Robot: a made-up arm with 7 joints. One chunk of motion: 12 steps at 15 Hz.
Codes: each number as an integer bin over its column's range. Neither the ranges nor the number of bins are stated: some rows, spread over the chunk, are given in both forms.
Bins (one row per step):
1: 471 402 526 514 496 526
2: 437 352 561 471 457 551
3: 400 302 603 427 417 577
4: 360 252 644 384 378 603
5: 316 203 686 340 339 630
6: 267 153 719 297 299 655
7: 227 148 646 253 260 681
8: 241 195 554 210 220 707
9: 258 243 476 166 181 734
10: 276 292 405 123 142 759
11: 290 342 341 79 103 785
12: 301 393 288 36 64 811
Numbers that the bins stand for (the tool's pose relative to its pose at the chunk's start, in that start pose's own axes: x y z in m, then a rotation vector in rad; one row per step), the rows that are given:
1: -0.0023 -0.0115 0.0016 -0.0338 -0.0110 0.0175
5: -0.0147 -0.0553 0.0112 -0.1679 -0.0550 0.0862
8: -0.0207 -0.0571 0.0033 -0.2681 -0.0883 0.1371
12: -0.0159 -0.0135 -0.0127 -0.4023 -0.1321 0.2058
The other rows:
2: -0.0050 -0.0225 0.0037 -0.0670 -0.0219 0.0340
3: -0.0080 -0.0335 0.0062 -0.1009 -0.0331 0.0512
4: -0.0112 -0.0445 0.0087 -0.1340 -0.0441 0.0684
6: -0.0186 -0.0663 0.0132 -0.2011 -0.0662 0.1027
7: -0.0218 -0.0674 0.0088 -0.2350 -0.0771 0.1199
9: -0.0193 -0.0465 -0.0014 -0.3021 -0.0993 0.1549
10: -0.0179 -0.0357 -0.0057 -0.3352 -0.1102 0.1714
11: -0.0168 -0.0247 -0.0095 -0.3691 -0.1211 0.1886

